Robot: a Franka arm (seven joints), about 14 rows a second.
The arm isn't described. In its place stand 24 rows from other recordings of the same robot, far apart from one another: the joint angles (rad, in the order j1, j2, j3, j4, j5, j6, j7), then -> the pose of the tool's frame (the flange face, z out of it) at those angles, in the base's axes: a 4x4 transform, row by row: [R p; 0 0 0 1], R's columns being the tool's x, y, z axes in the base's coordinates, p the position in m.
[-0.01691 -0.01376 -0.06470 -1.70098 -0.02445 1.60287 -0.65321] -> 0.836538 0.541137 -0.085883 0.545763; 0.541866 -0.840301 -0.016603 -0.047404; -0.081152 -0.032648 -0.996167 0.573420; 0 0 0 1
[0.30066 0.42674 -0.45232 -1.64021 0.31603 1.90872 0.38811] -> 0.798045 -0.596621 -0.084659 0.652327; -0.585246 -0.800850 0.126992 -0.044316; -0.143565 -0.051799 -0.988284 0.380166; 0 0 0 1
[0.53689 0.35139 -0.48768 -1.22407 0.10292 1.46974 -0.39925] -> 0.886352 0.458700 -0.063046 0.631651; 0.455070 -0.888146 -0.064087 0.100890; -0.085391 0.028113 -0.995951 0.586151; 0 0 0 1
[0.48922 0.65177 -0.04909 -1.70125 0.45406 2.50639 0.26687] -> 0.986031 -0.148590 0.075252 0.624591; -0.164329 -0.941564 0.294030 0.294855; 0.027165 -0.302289 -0.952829 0.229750; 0 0 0 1
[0.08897 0.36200 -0.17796 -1.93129 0.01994 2.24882 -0.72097] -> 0.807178 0.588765 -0.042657 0.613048; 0.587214 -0.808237 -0.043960 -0.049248; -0.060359 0.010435 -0.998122 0.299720; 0 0 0 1
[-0.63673 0.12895 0.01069 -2.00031 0.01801 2.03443 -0.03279] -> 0.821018 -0.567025 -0.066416 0.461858; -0.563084 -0.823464 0.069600 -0.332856; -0.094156 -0.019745 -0.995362 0.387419; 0 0 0 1
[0.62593 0.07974 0.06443 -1.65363 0.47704 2.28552 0.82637] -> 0.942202 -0.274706 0.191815 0.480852; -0.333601 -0.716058 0.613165 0.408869; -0.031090 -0.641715 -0.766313 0.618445; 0 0 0 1
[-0.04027 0.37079 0.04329 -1.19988 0.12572 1.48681 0.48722] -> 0.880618 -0.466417 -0.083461 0.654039; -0.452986 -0.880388 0.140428 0.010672; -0.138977 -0.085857 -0.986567 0.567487; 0 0 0 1
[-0.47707 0.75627 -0.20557 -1.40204 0.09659 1.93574 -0.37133] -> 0.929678 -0.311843 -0.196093 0.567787; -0.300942 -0.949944 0.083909 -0.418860; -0.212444 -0.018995 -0.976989 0.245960; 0 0 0 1
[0.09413 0.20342 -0.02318 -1.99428 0.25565 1.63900 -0.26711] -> 0.836734 0.147231 -0.527446 0.520684; 0.297065 -0.931177 0.211333 0.062796; -0.460031 -0.333515 -0.822885 0.332543; 0 0 0 1
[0.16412 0.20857 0.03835 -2.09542 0.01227 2.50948 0.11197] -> 0.976819 0.083574 0.197077 0.582650; 0.073969 -0.995708 0.055617 0.118928; 0.200879 -0.039750 -0.978809 0.342674; 0 0 0 1
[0.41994 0.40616 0.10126 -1.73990 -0.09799 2.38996 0.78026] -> 0.954885 -0.191093 0.227326 0.592650; -0.217203 -0.971416 0.095780 0.331184; 0.202525 -0.140834 -0.969097 0.369654; 0 0 0 1
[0.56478 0.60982 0.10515 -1.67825 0.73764 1.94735 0.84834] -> 0.611388 -0.574776 -0.543908 0.487187; -0.387106 -0.816714 0.427933 0.434955; -0.690184 -0.051083 -0.721829 0.242021; 0 0 0 1
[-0.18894 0.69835 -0.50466 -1.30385 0.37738 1.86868 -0.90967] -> 0.982219 0.187314 -0.012618 0.623262; 0.187737 -0.980287 0.061581 -0.370395; -0.000834 -0.062855 -0.998022 0.359712; 0 0 0 1
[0.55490 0.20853 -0.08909 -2.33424 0.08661 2.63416 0.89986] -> 0.873950 -0.480528 0.072829 0.472996; -0.484888 -0.872280 0.063345 0.234918; 0.033089 -0.090674 -0.995331 0.256296; 0 0 0 1
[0.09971 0.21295 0.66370 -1.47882 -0.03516 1.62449 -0.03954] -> 0.699020 0.710397 -0.081892 0.468615; 0.714854 -0.697197 0.053851 0.390675; -0.018840 -0.096184 -0.995185 0.572023; 0 0 0 1
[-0.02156 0.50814 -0.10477 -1.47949 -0.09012 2.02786 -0.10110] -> 0.999266 0.025143 0.028906 0.697788; 0.028837 -0.990364 -0.135453 -0.081697; 0.025222 0.136188 -0.990362 0.387569; 0 0 0 1
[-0.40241 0.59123 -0.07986 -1.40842 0.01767 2.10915 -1.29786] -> 0.679653 0.728506 0.085736 0.649924; 0.733530 -0.675400 -0.075959 -0.326402; 0.002570 0.114516 -0.993418 0.368993; 0 0 0 1
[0.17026 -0.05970 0.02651 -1.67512 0.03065 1.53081 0.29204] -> 0.991486 -0.095465 -0.088556 0.518491; -0.094775 -0.995427 0.011968 0.107224; -0.089294 -0.003473 -0.995999 0.604628; 0 0 0 1
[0.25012 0.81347 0.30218 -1.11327 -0.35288 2.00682 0.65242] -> 0.985351 -0.073064 0.154097 0.702726; -0.068059 -0.996976 -0.037519 0.321169; 0.156372 0.026481 -0.987343 0.350383; 0 0 0 1
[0.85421 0.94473 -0.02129 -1.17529 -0.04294 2.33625 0.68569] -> 0.965009 0.191742 0.178867 0.523999; 0.170300 -0.976976 0.128513 0.583071; 0.199390 -0.093555 -0.975444 0.235716; 0 0 0 1
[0.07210 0.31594 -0.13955 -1.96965 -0.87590 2.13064 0.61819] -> 0.990737 -0.135652 0.006151 0.598334; -0.094704 -0.722715 -0.684627 -0.070974; 0.097316 0.677703 -0.728868 0.314176; 0 0 0 1
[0.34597 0.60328 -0.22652 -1.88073 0.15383 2.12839 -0.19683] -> 0.918814 0.221861 -0.326433 0.589661; 0.220302 -0.974516 -0.042247 0.079898; -0.327487 -0.033097 -0.944276 0.169904; 0 0 0 1
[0.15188 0.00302 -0.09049 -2.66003 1.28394 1.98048 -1.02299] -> 0.994402 0.031624 -0.100824 0.370047; 0.103760 -0.472688 0.875100 0.083347; -0.019984 -0.880662 -0.473323 0.228160; 0 0 0 1
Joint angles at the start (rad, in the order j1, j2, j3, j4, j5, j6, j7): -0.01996, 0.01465, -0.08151, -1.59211, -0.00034, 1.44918, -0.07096
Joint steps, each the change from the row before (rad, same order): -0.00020, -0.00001, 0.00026, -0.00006, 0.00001, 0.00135, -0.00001; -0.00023, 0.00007, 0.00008, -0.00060, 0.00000, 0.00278, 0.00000; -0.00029, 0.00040, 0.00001, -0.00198, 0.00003, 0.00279, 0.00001; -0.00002, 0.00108, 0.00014, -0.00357, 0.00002, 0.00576, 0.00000; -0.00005, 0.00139, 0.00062, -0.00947, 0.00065, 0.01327, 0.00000; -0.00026, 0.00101, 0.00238, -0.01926, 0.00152, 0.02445, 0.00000; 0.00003, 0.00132, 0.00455, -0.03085, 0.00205, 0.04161, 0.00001; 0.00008, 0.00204, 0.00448, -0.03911, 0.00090, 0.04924, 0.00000; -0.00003, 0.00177, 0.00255, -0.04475, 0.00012, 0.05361, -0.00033; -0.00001, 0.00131, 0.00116, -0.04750, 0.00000, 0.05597, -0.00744; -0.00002, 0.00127, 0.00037, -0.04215, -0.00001, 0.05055, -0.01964; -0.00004, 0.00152, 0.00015, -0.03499, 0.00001, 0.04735, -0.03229; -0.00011, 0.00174, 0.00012, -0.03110, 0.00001, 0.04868, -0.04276
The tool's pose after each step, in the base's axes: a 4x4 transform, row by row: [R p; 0 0 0 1], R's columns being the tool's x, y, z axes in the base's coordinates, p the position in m. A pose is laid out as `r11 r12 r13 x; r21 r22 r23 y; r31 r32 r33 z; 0 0 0 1`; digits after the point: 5 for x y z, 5 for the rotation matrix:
0.98743 -0.03128 -0.15495 0.54133; -0.02942 -0.99947 0.01426 -0.05480; -0.15531 -0.00952 -0.98782 0.59701; 0 0 0 1
0.98775 -0.03140 -0.15287 0.54164; -0.02960 -0.99946 0.01406 -0.05492; -0.15323 -0.00937 -0.98815 0.59690; 0 0 0 1
0.98780 -0.03169 -0.15247 0.54196; -0.02989 -0.99945 0.01406 -0.05509; -0.15283 -0.00933 -0.98821 0.59597; 0 0 0 1
0.98797 -0.03155 -0.15138 0.54275; -0.02980 -0.99946 0.01387 -0.05508; -0.15174 -0.00919 -0.98838 0.59416; 0 0 0 1
0.98836 -0.03099 -0.14896 0.54420; -0.02921 -0.99947 0.01408 -0.05482; -0.14932 -0.00957 -0.98874 0.59000; 0 0 0 1
0.98905 -0.02894 -0.14473 0.54630; -0.02708 -0.99952 0.01483 -0.05369; -0.14509 -0.01075 -0.98936 0.58233; 0 0 0 1
0.99050 -0.02456 -0.13530 0.54960; -0.02269 -0.99963 0.01532 -0.05127; -0.13563 -0.01210 -0.99069 0.57035; 0 0 0 1
0.99166 -0.02022 -0.12731 0.55277; -0.01848 -0.99972 0.01482 -0.04897; -0.12757 -0.01235 -0.99175 0.55465; 0 0 0 1
0.99258 -0.01755 -0.12033 0.55500; -0.01599 -0.99978 0.01393 -0.04778; -0.12055 -0.01191 -0.99264 0.53677; 0 0 0 1
0.99352 -0.00918 -0.11327 0.55615; -0.00775 -0.99988 0.01310 -0.04728; -0.11338 -0.01213 -0.99348 0.51802; 0 0 0 1
0.99429 0.01055 -0.10622 0.55648; 0.01193 -0.99985 0.01233 -0.04716; -0.10608 -0.01352 -0.99427 0.50141; 0 0 0 1
0.99451 0.04273 -0.09549 0.55687; 0.04400 -0.99897 0.01126 -0.04716; -0.09491 -0.01540 -0.99537 0.48783; 0 0 0 1
0.99316 0.08530 -0.07978 0.55757; 0.08634 -0.99622 0.00975 -0.04725; -0.07864 -0.01657 -0.99677 0.47612; 0 0 0 1

